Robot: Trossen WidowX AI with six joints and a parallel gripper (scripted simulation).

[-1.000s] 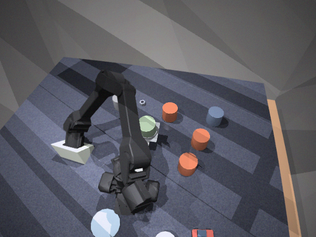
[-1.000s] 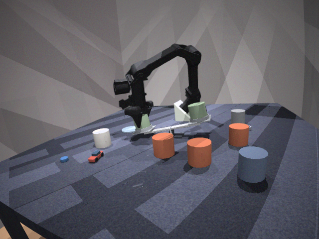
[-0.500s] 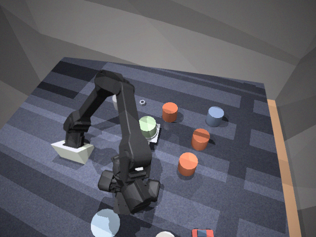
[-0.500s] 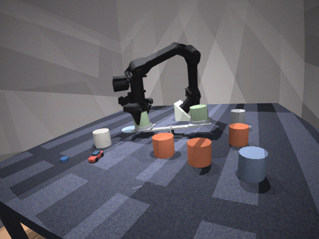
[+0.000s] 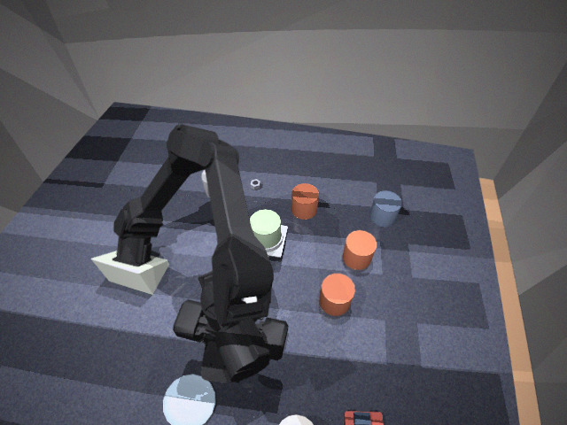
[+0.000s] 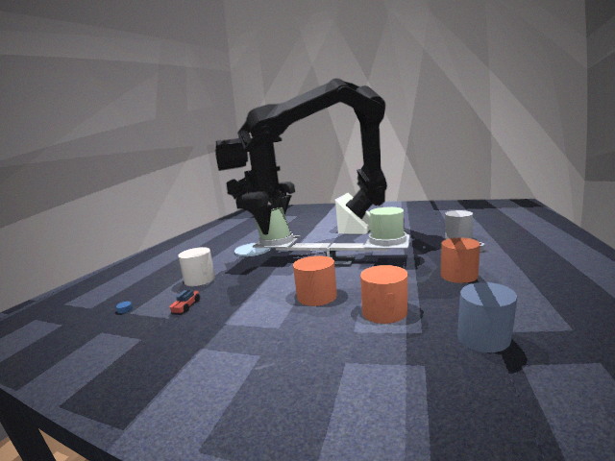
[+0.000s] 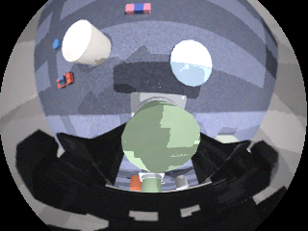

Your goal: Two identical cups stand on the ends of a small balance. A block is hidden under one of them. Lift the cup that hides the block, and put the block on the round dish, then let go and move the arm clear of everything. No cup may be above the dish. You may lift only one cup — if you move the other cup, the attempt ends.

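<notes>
Right now the pale block is 1 cm below my gripper tip. The rest, counted from my gripper tip: pale blue round dish 11 cm to the right, 7 cm below, 7 cm behind; red toy car 26 cm ahead, 7 cm to the right, 6 cm below; white cylinder 15 cm ahead, 11 cm to the right, 4 cm below.
</notes>
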